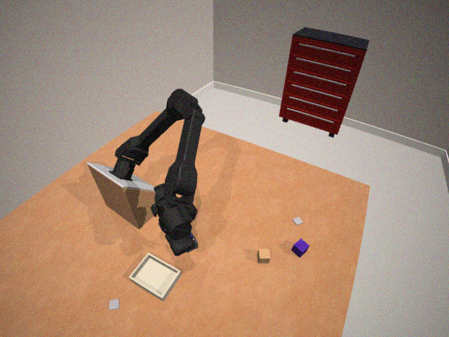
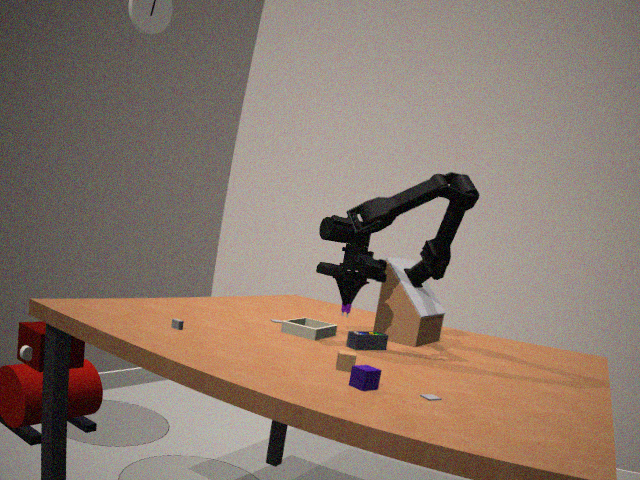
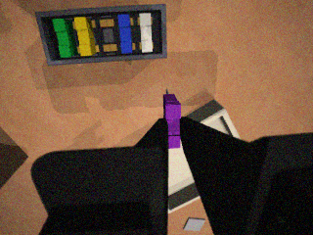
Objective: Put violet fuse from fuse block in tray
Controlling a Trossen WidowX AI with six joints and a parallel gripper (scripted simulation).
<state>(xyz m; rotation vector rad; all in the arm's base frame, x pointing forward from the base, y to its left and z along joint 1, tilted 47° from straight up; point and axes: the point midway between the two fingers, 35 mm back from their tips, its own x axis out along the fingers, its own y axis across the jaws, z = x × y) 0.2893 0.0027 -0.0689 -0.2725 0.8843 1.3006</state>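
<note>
My gripper tip is 1 cm past the cream tray, 10 cm to the left of it and 10 cm above it. Also, from my gripper tip: violet fuse (1 cm below); then purple cube (34 cm ahead, 25 cm to the left, 8 cm below); then tan cube (25 cm ahead, 15 cm to the left, 8 cm below).
</note>
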